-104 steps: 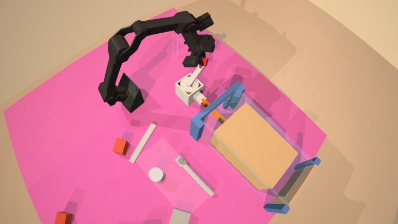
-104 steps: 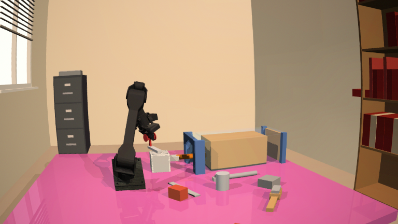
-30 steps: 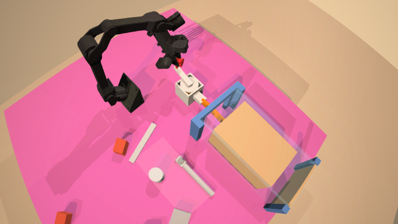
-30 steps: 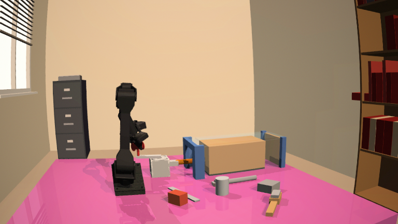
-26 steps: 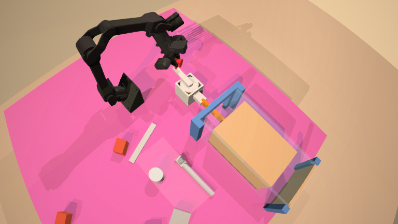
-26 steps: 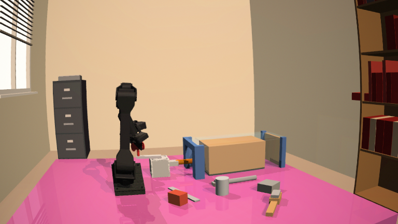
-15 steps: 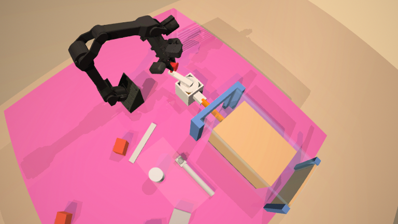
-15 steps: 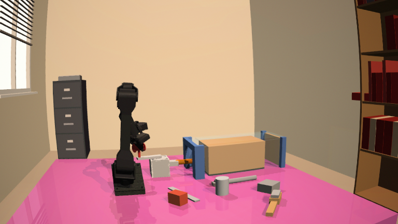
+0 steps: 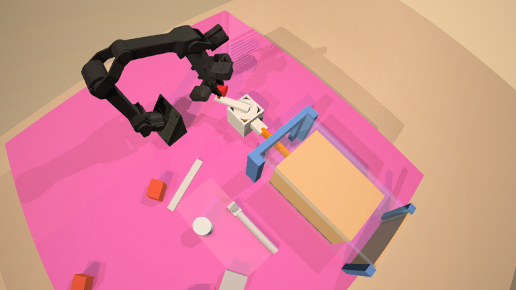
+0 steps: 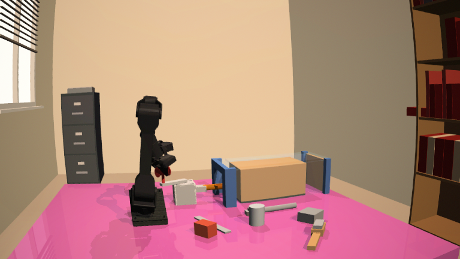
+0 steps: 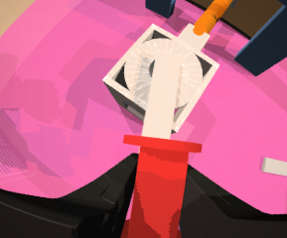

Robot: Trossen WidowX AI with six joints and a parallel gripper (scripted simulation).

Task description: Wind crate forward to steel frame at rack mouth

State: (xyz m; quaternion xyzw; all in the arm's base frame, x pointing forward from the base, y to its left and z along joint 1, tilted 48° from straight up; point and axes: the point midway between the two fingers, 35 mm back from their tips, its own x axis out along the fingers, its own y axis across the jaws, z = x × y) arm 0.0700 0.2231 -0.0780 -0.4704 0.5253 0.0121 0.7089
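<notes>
Now: gripper tip 3 cm above the winch handle, 2 cm short of it and 1 cm to the right of it. The rest, counted from my gripper tip: blue steel frame (23 cm ahead, 5 cm to the left, 3 cm below); winch (10 cm below, 6 cm ahead, 3 cm to the left); red knob (1 cm to the right, 1 cm behind).
</notes>
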